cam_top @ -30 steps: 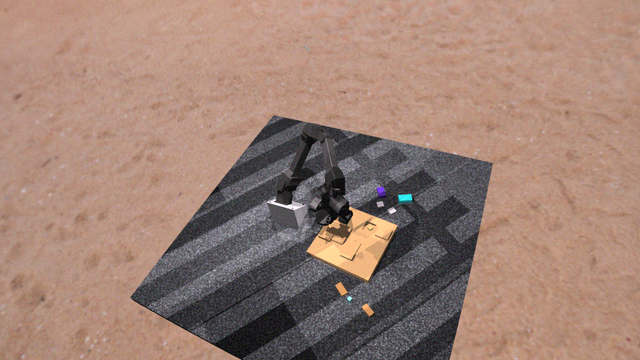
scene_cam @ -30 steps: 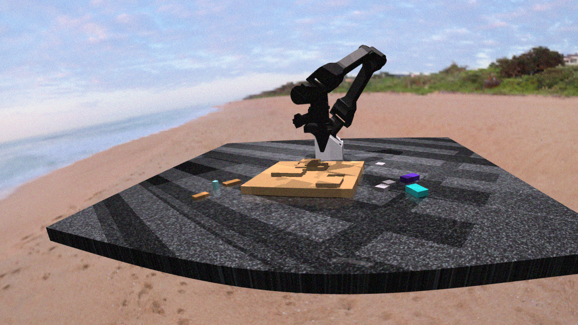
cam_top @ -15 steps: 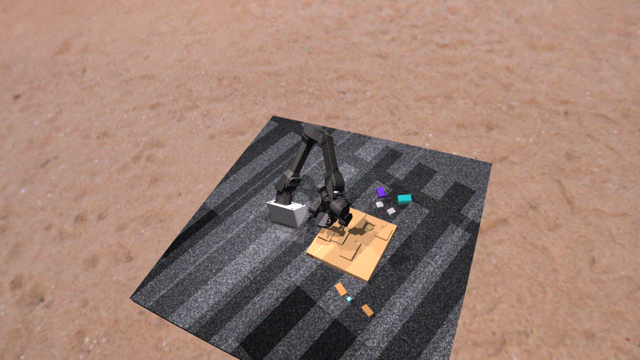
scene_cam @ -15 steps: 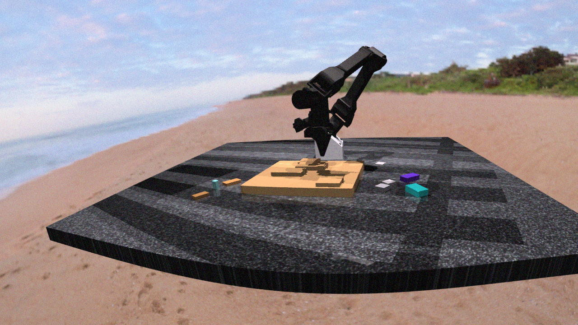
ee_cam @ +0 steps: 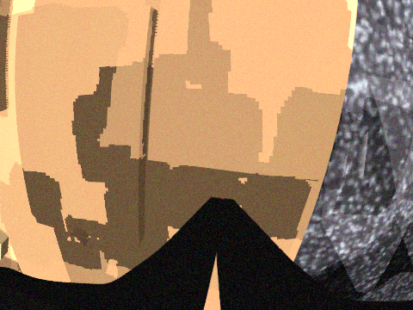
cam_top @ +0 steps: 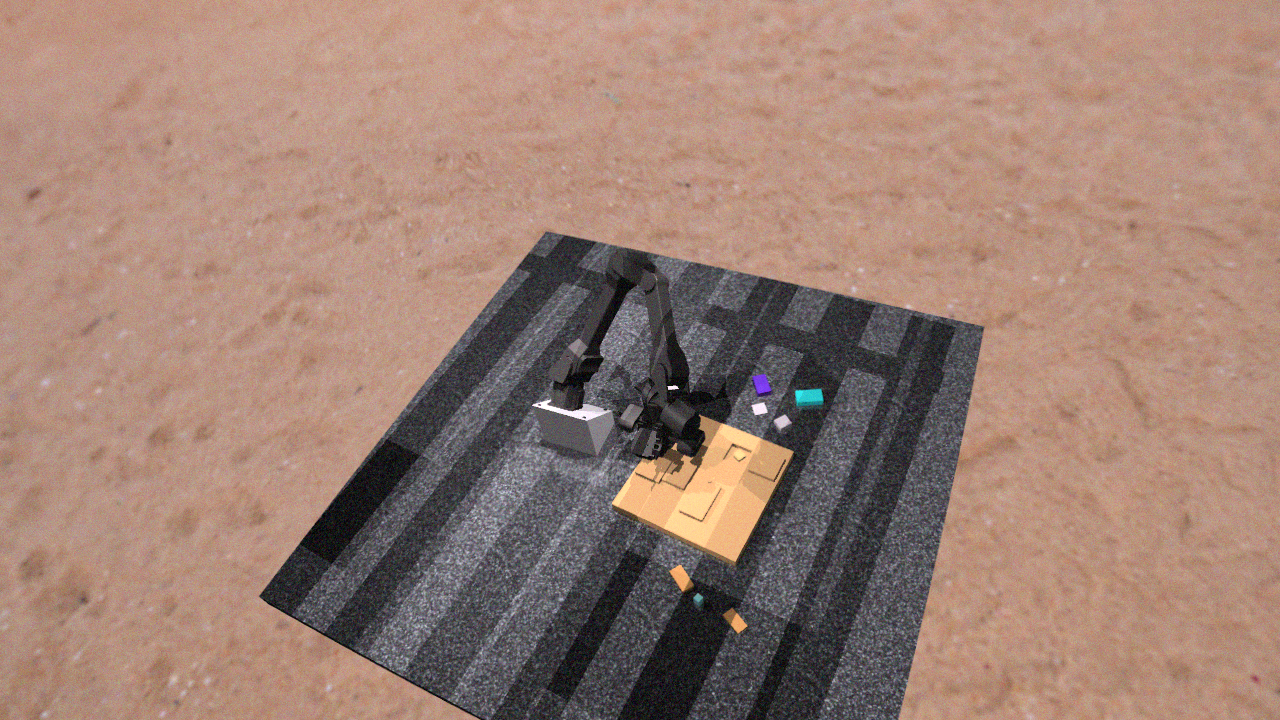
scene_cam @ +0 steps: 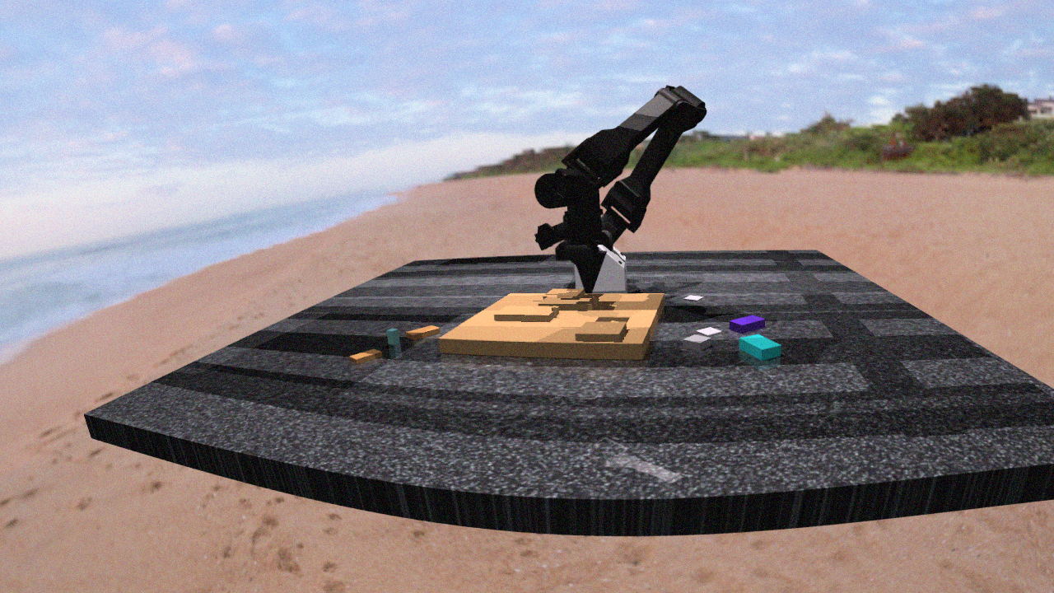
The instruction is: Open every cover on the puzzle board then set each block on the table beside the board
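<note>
The tan puzzle board is 110 mm ahead of my gripper tip, 10 mm to the right of it and 10 mm below it. From my gripper tip the other things lie so: purple block (150 mm ahead, 260 mm to the left, 20 mm below); then small cyan block (180 mm ahead, 300 mm to the right, 20 mm below).
</note>
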